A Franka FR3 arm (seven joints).
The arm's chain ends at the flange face. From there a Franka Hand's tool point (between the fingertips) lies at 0.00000 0.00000 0.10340 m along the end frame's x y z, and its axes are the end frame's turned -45 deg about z.
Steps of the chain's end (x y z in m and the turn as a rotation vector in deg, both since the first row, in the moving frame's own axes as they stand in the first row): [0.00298 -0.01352 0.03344 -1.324 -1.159 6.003]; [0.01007 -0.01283 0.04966 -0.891 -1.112 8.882]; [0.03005 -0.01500 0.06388 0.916 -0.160 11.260]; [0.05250 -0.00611 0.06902 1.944 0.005 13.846]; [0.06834 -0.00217 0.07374 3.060 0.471 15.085]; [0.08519 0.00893 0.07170 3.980 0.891 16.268]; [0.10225 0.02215 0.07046 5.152 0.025 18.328]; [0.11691 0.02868 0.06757 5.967 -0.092 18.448]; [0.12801 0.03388 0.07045 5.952 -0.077 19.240]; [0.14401 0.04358 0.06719 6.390 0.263 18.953]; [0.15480 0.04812 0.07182 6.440 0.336 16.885]
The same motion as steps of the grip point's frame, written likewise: [0.00849 -0.00741 0.03339 -0.117 -1.756 6.003]; [0.01367 -0.00243 0.04963 0.156 -1.416 8.882]; [0.03295 0.00937 0.06387 0.761 0.535 11.260]; [0.04420 0.03065 0.06896 1.371 1.378 13.846]; [0.05474 0.04411 0.07359 1.831 2.497 15.085]; [0.06061 0.06354 0.07144 2.184 3.444 16.268]; [0.06416 0.08259 0.07005 3.625 3.661 18.328]; [0.07098 0.09656 0.06701 4.284 4.154 18.448]; [0.07518 0.10818 0.06990 4.263 4.154 19.240]; [0.08061 0.12638 0.06655 4.332 4.704 18.953]; [0.08508 0.13709 0.07117 4.316 4.791 16.885]
